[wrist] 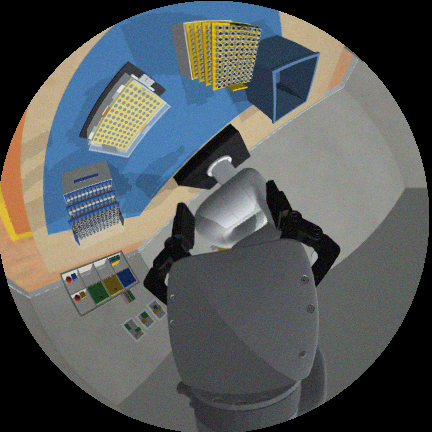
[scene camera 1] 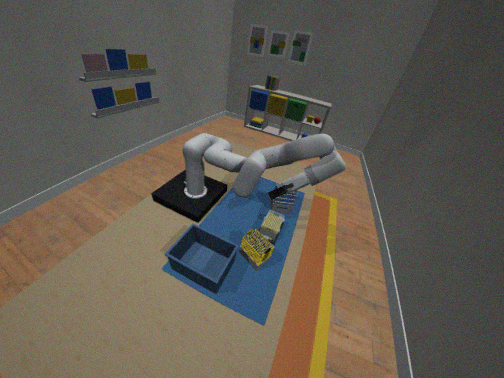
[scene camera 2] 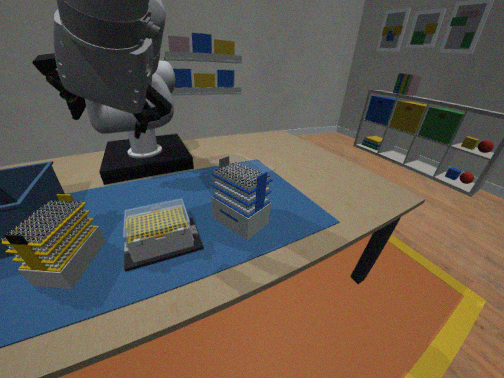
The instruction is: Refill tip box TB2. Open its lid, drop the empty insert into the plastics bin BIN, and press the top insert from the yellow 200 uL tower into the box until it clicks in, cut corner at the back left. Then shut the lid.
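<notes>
Tip box TB2 (scene camera 1: 271,226) (scene camera 2: 159,245) (wrist: 127,117) is a pale box with a yellow perforated insert under a clear lid, which looks shut. It sits on a black holder (scene camera 2: 198,241). The yellow tower (scene camera 1: 257,246) (scene camera 2: 60,245) (wrist: 235,55), several tipped inserts on a grey base, stands beside it. The dark blue bin BIN (scene camera 1: 192,275) (scene camera 2: 45,187) (wrist: 262,82) is on the tower's other side. My gripper (scene camera 1: 280,191) (scene camera 2: 107,122) (wrist: 226,199) is open and empty, in the air above the work area, with its fingers wide apart and touching none of these.
A blue tower (scene camera 1: 284,201) (scene camera 2: 242,200) (wrist: 92,200) stands on the tip box's other side from the yellow tower. All stand on a blue mat (scene camera 1: 245,300) (scene camera 2: 300,215) (wrist: 170,125). The arm's black base (scene camera 1: 200,211) (scene camera 2: 112,167) (wrist: 200,167) is behind the mat.
</notes>
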